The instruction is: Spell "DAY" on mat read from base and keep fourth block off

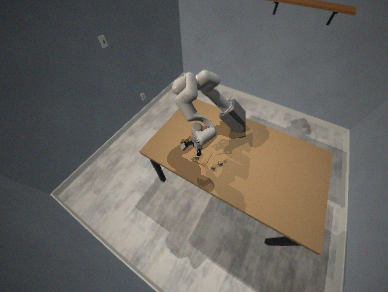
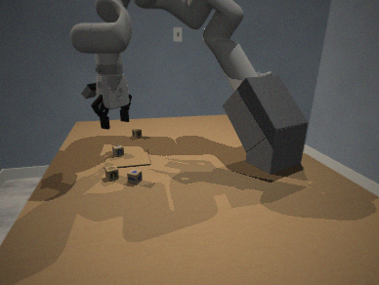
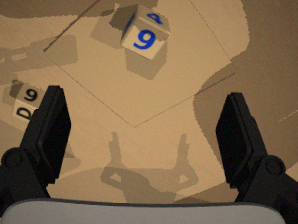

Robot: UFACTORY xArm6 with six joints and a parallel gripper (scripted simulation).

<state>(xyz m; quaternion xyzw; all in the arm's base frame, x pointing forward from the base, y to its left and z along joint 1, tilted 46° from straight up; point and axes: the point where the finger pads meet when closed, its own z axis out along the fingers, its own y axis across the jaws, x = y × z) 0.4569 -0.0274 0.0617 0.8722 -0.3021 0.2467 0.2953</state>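
Now: the thin tan mat 12 cm below my hand, 3 cm to the left of it and 3 cm behind it.
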